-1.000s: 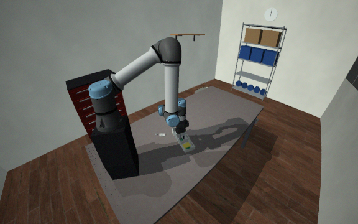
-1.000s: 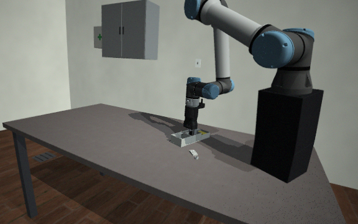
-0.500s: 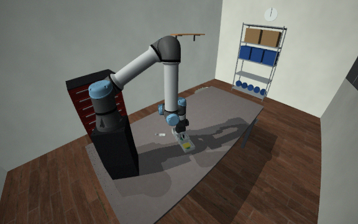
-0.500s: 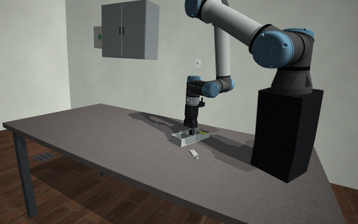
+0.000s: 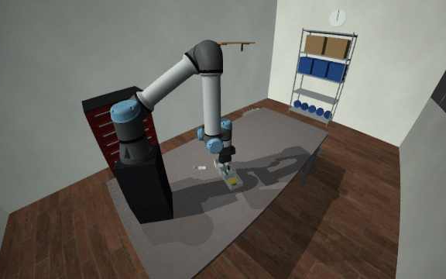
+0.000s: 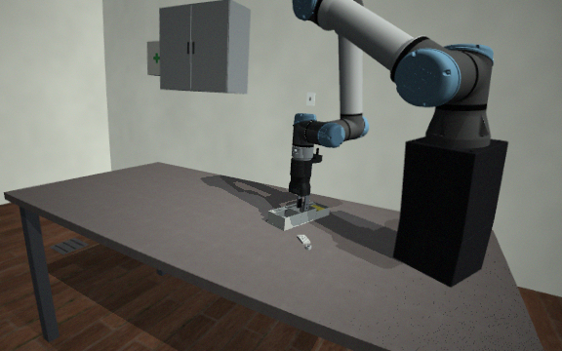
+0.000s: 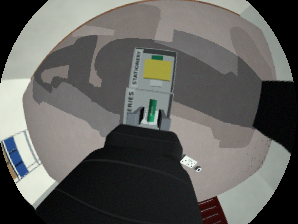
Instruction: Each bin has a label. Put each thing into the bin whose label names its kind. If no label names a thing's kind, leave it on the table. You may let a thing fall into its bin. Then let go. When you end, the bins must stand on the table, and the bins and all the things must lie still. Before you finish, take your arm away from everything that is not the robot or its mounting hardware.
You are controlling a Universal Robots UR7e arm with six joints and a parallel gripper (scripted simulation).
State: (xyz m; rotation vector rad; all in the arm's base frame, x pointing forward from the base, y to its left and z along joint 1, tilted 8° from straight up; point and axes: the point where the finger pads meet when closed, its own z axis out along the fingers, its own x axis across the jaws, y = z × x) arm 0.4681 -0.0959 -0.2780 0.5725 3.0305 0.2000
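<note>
My hand is 5 cm above the slim green thing. Also, from my hand: yellow block (3 cm behind, 8 cm to the right, 4 cm below).
</note>
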